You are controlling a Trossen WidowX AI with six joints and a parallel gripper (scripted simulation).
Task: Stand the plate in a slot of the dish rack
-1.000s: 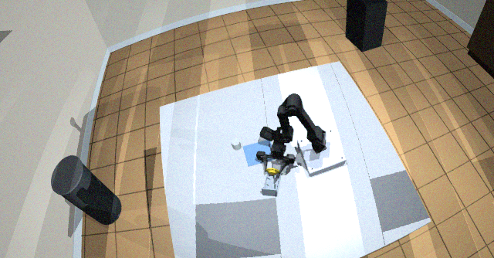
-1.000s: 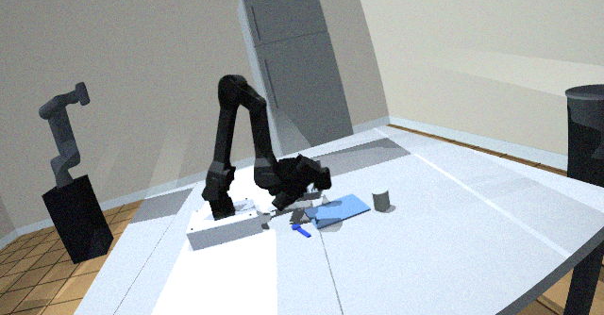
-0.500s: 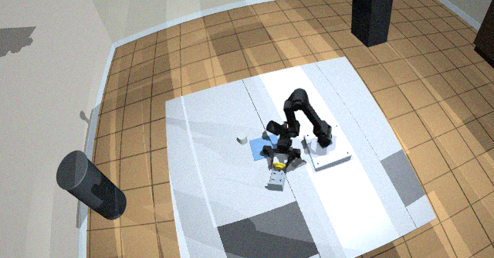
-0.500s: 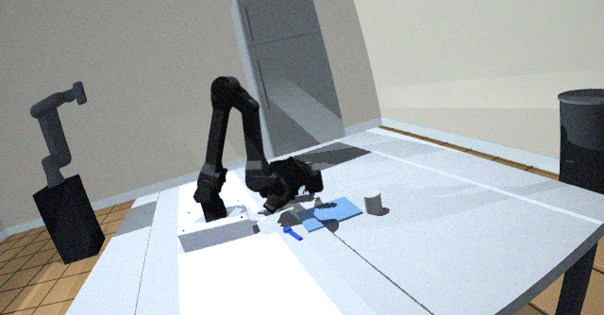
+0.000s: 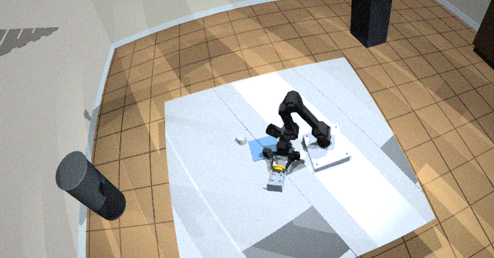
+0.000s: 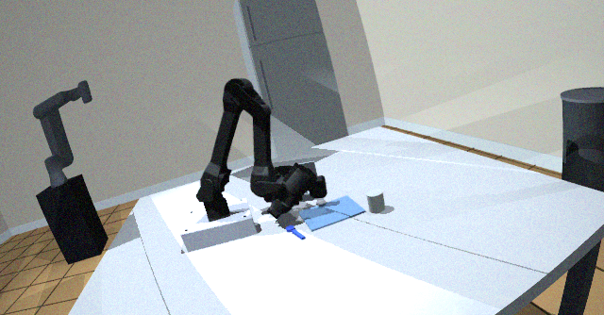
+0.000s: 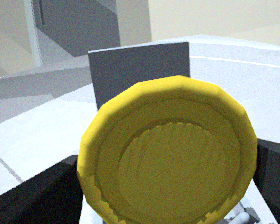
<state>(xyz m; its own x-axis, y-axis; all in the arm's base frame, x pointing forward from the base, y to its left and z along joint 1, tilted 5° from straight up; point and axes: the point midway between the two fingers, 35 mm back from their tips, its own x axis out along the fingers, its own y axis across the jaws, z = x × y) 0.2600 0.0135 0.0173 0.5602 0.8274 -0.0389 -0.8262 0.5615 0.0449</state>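
Right now my gripper tip is 10 mm to the left of the yellow plate. Also, from my gripper tip: grey dish rack: 20 mm ahead, 20 mm to the left, 30 mm below; blue spoon: 110 mm behind, 210 mm to the right, 50 mm below; light blue mat: 10 mm ahead, 180 mm to the right, 50 mm below.
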